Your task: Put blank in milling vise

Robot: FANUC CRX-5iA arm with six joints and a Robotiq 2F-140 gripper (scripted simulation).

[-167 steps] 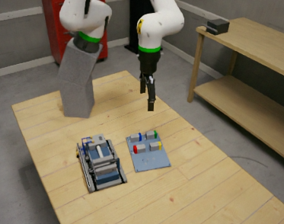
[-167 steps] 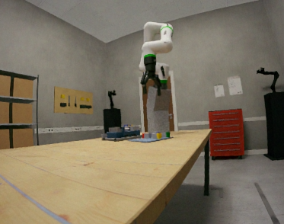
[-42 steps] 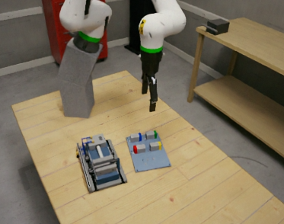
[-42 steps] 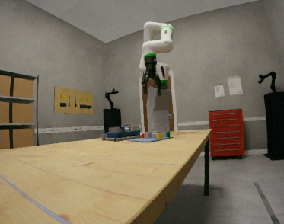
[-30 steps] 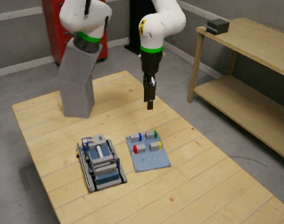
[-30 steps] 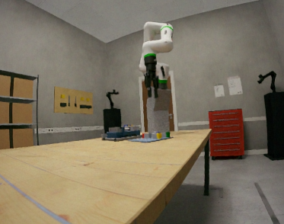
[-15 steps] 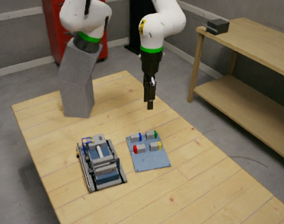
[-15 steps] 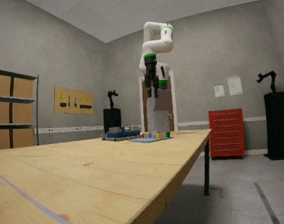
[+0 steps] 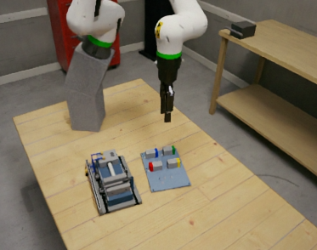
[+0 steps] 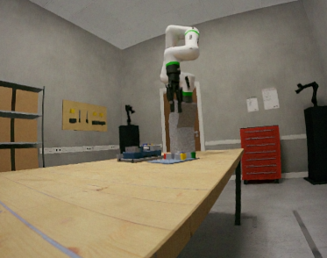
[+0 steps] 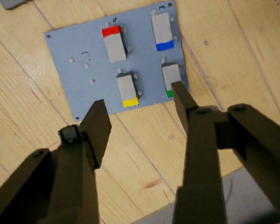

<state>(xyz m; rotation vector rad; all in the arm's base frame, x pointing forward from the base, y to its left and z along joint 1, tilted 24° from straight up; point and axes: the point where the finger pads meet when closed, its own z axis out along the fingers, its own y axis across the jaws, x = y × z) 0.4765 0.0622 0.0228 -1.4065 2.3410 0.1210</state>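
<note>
My hand is 20 mm short of the red-ended blank, 60 mm to the left of it and 290 mm above it. Also, from my hand: blue-grey plate (40 mm ahead, 20 mm to the right, 320 mm below); then green-ended blank (30 mm behind, 60 mm to the left, 290 mm below); then yellow-ended blank (50 mm ahead, 20 mm to the left, 290 mm below).
</note>
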